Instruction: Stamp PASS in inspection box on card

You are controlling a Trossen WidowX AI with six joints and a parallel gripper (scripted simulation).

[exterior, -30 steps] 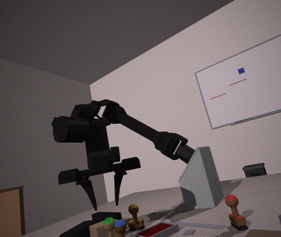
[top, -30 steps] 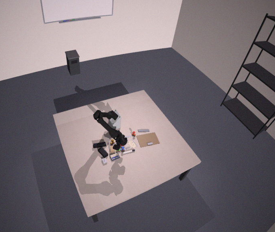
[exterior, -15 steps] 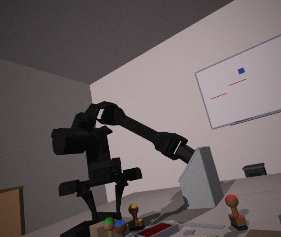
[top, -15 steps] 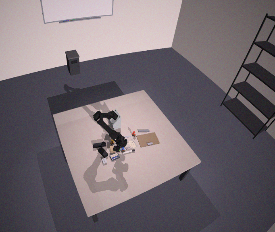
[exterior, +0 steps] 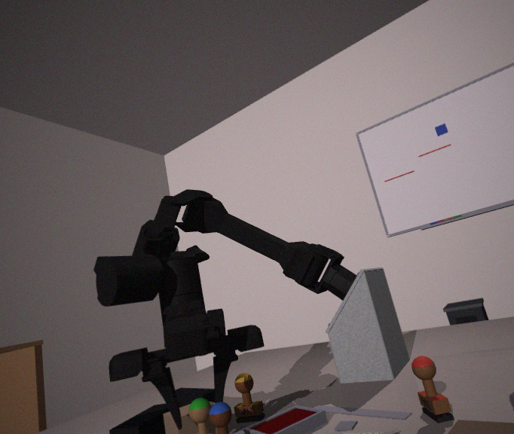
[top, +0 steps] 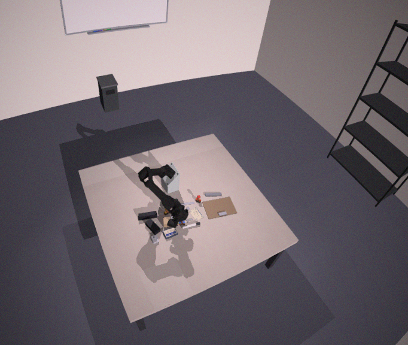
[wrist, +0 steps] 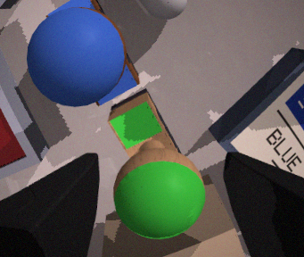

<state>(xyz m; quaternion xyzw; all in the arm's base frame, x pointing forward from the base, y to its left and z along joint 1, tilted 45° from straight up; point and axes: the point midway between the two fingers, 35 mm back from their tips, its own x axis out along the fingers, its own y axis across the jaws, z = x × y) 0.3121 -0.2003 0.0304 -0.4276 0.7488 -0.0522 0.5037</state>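
Now: gripper tip 20 mm short of the blue-knobbed stamp, 40 mm to the right of it and 20 mm above it. The rest, counted from my gripper tip: red ink pad: 60 mm behind, 80 mm to the left, 30 mm below; yellow-knobbed stamp: 120 mm behind, 20 mm below; marker: 70 mm ahead, 110 mm to the left, 30 mm below.
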